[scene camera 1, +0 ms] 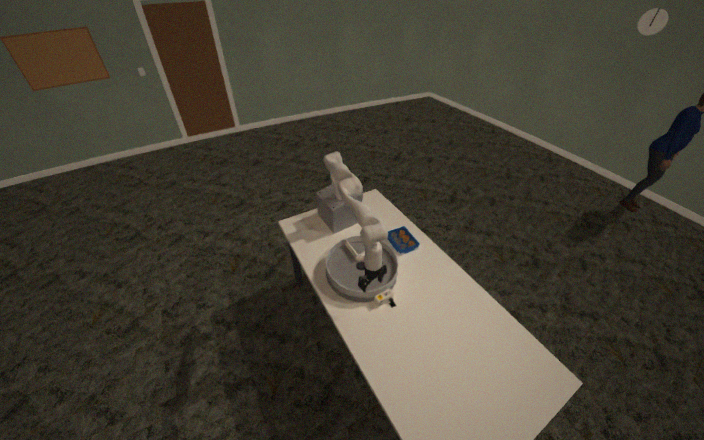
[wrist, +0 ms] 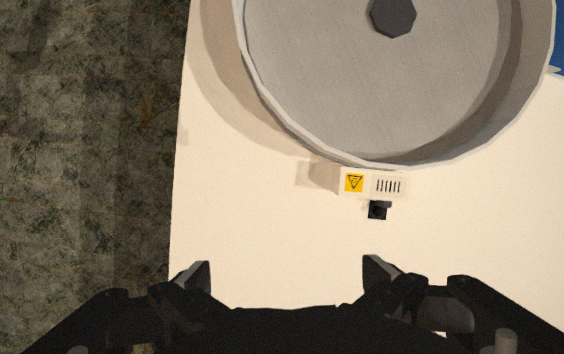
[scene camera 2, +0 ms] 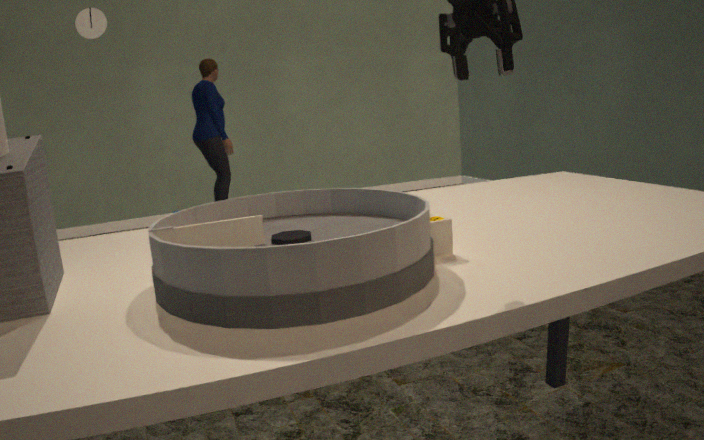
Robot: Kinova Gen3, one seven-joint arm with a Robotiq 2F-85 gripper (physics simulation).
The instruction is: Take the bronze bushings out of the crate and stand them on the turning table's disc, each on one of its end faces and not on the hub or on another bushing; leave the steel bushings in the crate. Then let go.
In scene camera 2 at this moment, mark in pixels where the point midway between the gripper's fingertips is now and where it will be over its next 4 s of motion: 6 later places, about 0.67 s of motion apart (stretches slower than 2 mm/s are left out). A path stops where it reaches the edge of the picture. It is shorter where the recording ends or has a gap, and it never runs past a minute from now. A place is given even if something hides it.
My gripper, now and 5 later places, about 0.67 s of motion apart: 483, 77; 410, 49; 306, 80; 264, 89; 219, 111; 205, 157
